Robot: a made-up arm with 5 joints.
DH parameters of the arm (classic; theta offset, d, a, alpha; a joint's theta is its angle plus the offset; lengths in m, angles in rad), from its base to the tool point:
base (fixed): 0 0.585 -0.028 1.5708
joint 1: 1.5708 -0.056 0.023 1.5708
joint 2: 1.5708 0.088 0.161 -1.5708
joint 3: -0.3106 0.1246 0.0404 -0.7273
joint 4: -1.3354 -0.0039 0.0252 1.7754
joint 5: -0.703 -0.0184 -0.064 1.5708
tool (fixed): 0 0.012 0 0
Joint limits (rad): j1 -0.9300..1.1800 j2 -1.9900..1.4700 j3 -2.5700..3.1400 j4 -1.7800..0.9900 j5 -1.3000..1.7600
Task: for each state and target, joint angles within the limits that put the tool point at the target. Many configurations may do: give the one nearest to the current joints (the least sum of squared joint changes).
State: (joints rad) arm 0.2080 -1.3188 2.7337 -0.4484 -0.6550
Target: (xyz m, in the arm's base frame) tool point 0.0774 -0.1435 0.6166
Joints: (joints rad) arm -0.0801 -1.1089 3.0174 -0.4457 -0.6886
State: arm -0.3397 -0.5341 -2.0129 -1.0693 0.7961
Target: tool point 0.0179 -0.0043 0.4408
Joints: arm -0.5664 0.1897 -2.2802 -1.2421 0.9198
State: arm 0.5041 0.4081 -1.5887 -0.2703 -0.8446
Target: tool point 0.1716 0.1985 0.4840
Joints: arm 0.4563 1.2909 -1.8114 -0.3001 -1.1414
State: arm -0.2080 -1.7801 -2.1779 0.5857 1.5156
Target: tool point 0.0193 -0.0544 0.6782
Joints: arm 0.4450 -0.9585 -2.5700 0.4826 1.6336
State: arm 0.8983 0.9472 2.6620 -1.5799 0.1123
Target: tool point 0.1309 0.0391 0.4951
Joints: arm 0.9854 0.6841 2.0692 -1.7800 0.1910
